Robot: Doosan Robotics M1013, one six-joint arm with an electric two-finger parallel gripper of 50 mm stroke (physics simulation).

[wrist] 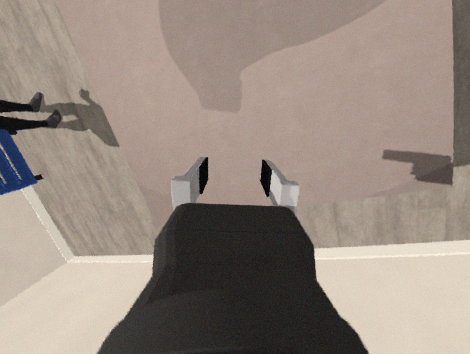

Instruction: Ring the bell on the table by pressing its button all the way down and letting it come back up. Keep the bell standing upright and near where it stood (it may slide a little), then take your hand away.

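Places are measured from the arm's base along level axes (x ahead, y left, z up), in metres.
Pixels of known places: gripper, fingertip midpoint: (234, 169).
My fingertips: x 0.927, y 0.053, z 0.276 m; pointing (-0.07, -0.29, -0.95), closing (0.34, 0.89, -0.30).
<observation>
Behind a point stands the place of what it marks.
My gripper (234, 169) @(x 0.927, y 0.053, z 0.276 m) is open, with its two grey fingers and black pads apart and the space between them empty. The bell, its button and the table it stands on do not show in the wrist view. Behind the fingers the view shows a pinkish floor area, seen from some distance.
A pinkish rug or floor area (320, 115) @(x 0.918, y 0.171, z -0.029 m) with dark shadows on it lies beyond the fingers. Wood-look floor (100, 200) borders it. Pale walls (400, 300) meet at the lower left. At the left edge is part of a figure with dark legs (22, 122) and a blue item (15, 167).
</observation>
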